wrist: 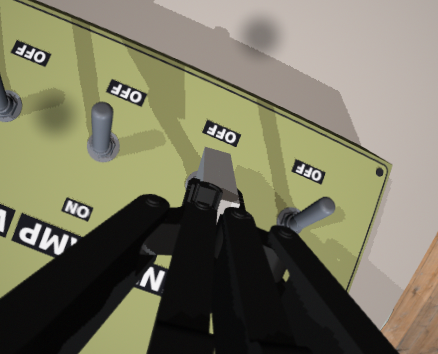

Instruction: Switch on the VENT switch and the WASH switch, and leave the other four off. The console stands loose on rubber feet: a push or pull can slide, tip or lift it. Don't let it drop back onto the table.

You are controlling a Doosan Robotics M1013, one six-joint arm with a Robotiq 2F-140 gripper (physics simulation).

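Places are measured from the arm's base along level axes (x up, y left, z back), in metres.
Pixels of known places: gripper, fingertip midpoint: (211, 171).
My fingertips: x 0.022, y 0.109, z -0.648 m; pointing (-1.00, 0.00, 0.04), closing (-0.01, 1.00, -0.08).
Note:
For each thing: its middle in the pictures, then the offset to it from my fingertips. "pt": a spot on its surface instead. Level surfaces: height alone.
- grey lever, body centre: (101, 130) dx -0.008, dy -0.070, dz +0.010 m
- rightmost lever, body centre: (309, 215) dx -0.008, dy +0.071, dz -0.021 m
- large label, body centre: (162, 282) dx -0.001, dy -0.017, dz -0.087 m
- corner with a dark screw, surface spot: (379, 172) pt dx -0.053, dy +0.137, dz +0.008 m
- pale table surface, its level: dx -0.117 m
The olive-green console (30, 155) fills much of the wrist view, its lettering upside down. Four switch positions show. A grey lever (102, 122) left of the gripper, another lever (6, 102) at the left edge and the rightmost lever (314, 213) lean toward their OFF labels. The third switch's collar (191, 181) shows beside the fingertips; its lever is hidden, so its position cannot be told. A large label (151, 280) showing N is partly covered; another label (47, 236) ends in MP. My gripper (211, 171) is shut and empty, over the third switch; contact cannot be told.
The console's long edge runs diagonally across the top to a corner with a dark screw (379, 172). The pale table surface (400, 60) lies beyond, with the console's shadow on it. Wooden floor (420, 295) shows at lower right. Dark blurry round spots show.

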